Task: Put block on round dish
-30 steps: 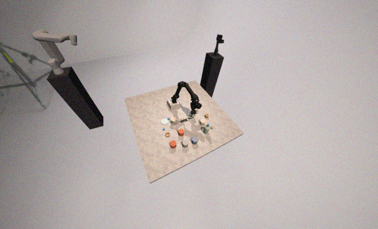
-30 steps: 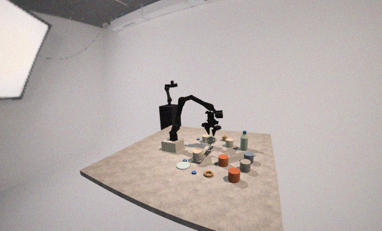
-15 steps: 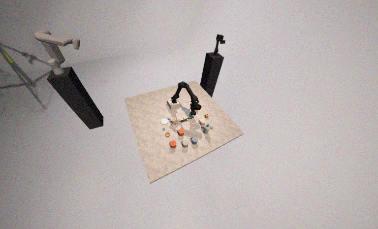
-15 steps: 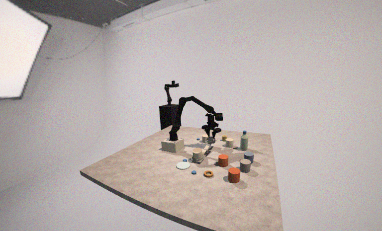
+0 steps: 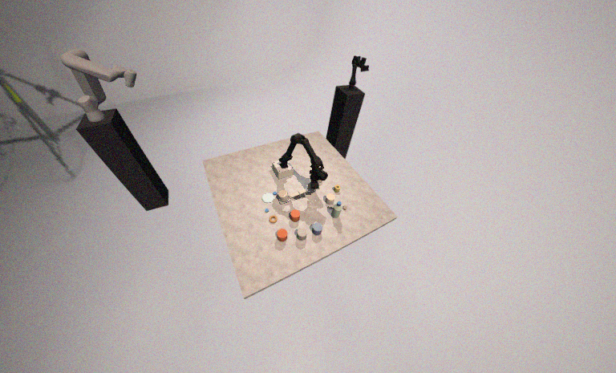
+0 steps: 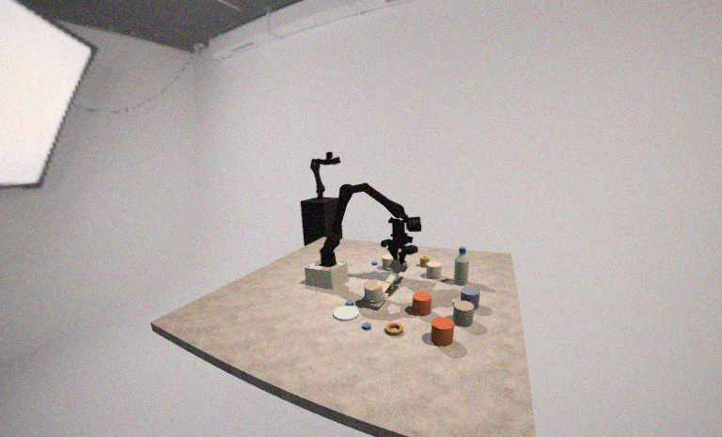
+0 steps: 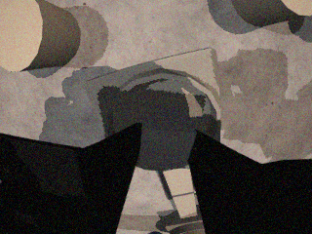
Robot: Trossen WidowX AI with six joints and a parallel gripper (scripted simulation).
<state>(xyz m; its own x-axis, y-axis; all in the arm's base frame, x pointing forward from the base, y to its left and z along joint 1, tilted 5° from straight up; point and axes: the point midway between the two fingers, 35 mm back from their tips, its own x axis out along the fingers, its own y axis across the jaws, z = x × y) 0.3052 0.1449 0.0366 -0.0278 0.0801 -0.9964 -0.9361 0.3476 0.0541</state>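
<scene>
Now: gripper tip 70 mm past the pale round dish, 370 mm to the left of it and 80 mm above it. Round my gripper tip: balance 120 mm to the right, 60 mm below; then shiny block right at my gripper tip; then balance beam 120 mm to the right, 40 mm below.
</scene>
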